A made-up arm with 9 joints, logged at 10 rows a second.
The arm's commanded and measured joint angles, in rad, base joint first. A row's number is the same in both.
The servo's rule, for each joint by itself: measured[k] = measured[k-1] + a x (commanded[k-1-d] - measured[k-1]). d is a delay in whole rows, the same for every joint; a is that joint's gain. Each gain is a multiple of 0.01, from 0.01 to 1. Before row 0 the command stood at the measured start. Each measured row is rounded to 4 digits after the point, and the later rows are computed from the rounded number. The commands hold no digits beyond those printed.
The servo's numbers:
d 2
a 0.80 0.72 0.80 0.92 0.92 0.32 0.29 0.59 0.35
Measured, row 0:
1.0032, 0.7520, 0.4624, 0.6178, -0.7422, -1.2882, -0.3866, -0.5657, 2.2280
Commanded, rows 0 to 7:
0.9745, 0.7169, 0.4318, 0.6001, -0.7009, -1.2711, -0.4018, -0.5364, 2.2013
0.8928, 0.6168, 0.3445, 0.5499, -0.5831, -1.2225, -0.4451, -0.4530, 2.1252
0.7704, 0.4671, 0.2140, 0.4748, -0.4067, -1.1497, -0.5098, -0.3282, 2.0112
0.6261, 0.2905, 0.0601, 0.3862, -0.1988, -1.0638, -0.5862, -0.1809, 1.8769
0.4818, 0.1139, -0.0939, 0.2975, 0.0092, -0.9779, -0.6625, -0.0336, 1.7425
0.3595, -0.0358, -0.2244, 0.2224, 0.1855, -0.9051, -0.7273, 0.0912, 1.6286
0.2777, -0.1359, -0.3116, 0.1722, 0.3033, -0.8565, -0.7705, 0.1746, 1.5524
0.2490, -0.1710, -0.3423, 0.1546, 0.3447, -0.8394, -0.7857, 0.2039, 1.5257
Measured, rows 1 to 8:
1.0032, 0.7520, 0.4624, 0.6178, -0.7422, -1.2882, -0.3866, -0.5657, 2.2280
1.0032, 0.7520, 0.4624, 0.6178, -0.7422, -1.2882, -0.3866, -0.5657, 2.2280
0.9802, 0.7267, 0.4379, 0.6015, -0.7042, -1.2827, -0.3910, -0.5484, 2.2187
0.9103, 0.6476, 0.3632, 0.5540, -0.5928, -1.2634, -0.4067, -0.4921, 2.1860
0.7984, 0.5176, 0.2438, 0.4811, -0.4216, -1.2270, -0.4366, -0.3954, 2.1248
0.6606, 0.3541, 0.0968, 0.3938, -0.2166, -1.1748, -0.4800, -0.2688, 2.0380
0.5176, 0.1812, -0.0558, 0.3052, -0.0089, -1.1118, -0.5329, -0.1300, 1.9346
0.3911, 0.0250, -0.1907, 0.2290, 0.1699, -1.0457, -0.5893, 0.0005, 1.8275

